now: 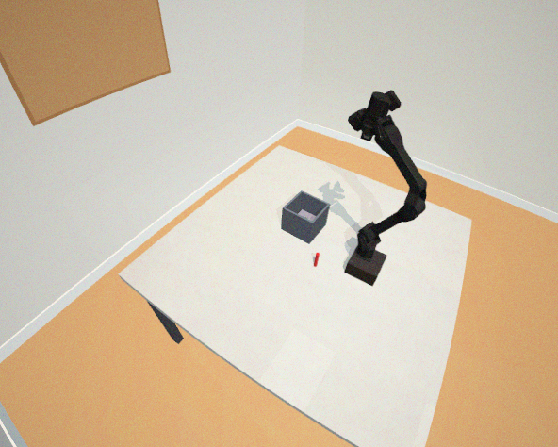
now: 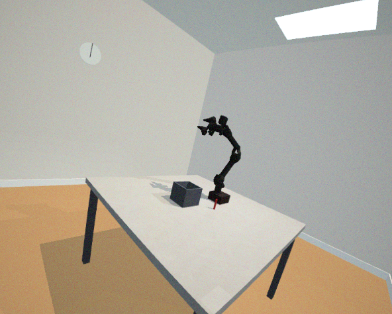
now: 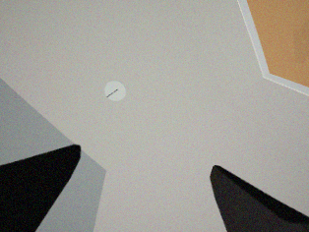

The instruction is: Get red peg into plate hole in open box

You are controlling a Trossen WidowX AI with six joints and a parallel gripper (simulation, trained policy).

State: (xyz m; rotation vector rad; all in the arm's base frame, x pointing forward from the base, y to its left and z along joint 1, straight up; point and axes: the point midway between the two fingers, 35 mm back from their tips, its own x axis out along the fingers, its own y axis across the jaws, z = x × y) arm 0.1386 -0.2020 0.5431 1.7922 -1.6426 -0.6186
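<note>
Right now the red peg is 570 mm below my gripper tip, 340 mm to the left of it and 30 mm ahead of it. The rest, counted from my gripper tip: pale plate (570 mm below, 170 mm ahead, 150 mm to the left).
</note>
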